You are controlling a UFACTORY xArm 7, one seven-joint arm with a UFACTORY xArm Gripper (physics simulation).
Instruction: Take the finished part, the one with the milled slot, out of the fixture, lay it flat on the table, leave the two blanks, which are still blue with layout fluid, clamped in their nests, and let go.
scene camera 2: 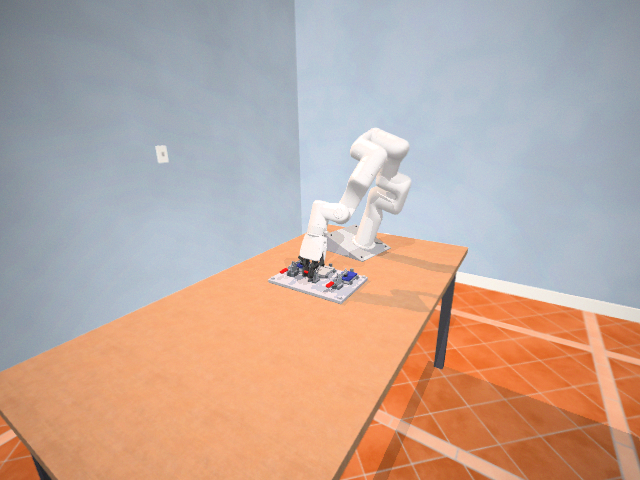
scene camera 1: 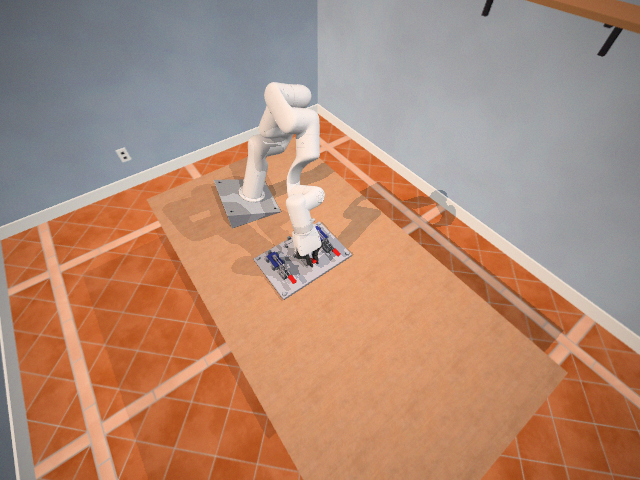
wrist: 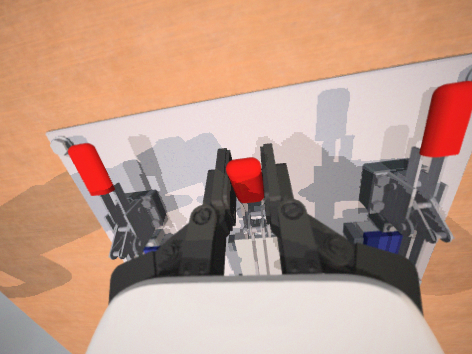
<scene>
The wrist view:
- my gripper: 247,162
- finished part: 244,247
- blue blank: 389,241
</scene>
